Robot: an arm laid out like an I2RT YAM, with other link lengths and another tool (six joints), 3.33 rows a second.
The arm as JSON. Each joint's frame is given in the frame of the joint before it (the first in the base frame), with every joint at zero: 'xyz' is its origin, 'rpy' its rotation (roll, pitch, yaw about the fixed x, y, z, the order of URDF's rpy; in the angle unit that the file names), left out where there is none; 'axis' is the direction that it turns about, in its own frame. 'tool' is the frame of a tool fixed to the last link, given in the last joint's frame.
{
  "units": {
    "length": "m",
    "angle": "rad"
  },
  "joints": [
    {
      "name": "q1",
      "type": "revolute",
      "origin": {
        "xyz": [
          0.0,
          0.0,
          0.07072
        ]
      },
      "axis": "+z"
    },
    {
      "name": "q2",
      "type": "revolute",
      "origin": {
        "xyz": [
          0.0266,
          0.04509,
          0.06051
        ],
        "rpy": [
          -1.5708,
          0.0,
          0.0
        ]
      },
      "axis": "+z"
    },
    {
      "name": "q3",
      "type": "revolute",
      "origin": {
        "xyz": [
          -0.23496,
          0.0,
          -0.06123
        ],
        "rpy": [
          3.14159,
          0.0,
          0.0
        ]
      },
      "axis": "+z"
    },
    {
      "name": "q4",
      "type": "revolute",
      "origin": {
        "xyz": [
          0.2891,
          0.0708,
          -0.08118
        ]
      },
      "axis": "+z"
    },
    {
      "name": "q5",
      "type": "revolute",
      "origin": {
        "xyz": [
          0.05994,
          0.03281,
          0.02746
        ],
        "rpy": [
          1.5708,
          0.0,
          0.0
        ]
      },
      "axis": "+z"
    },
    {
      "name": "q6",
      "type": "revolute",
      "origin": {
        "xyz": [
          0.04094,
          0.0,
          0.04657
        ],
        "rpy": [
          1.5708,
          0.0,
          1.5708
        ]
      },
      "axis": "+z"
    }
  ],
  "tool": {
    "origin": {
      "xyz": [
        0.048,
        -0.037,
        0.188
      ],
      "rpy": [
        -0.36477,
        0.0,
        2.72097
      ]
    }
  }
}
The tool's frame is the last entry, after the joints.
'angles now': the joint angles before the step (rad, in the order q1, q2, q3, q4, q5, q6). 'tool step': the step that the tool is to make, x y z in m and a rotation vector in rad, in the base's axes. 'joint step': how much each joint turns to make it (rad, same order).
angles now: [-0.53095 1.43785 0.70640 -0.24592 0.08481 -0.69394]
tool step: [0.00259 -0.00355 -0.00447 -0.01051 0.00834 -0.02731]
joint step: [0.01785 0.04014 0.01879 0.01625 0.03618 0.03027]
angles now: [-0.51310 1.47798 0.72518 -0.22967 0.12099 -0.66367]
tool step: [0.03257 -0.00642 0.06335 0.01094 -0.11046 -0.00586]
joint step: [0.00660 -0.03451 0.14325 -0.09137 -0.04385 0.04773]
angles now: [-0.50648 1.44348 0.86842 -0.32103 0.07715 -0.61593]
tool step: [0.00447 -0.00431 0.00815 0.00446 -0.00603 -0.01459]
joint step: [0.00053 0.01527 0.04126 -0.02416 0.00413 0.01612]
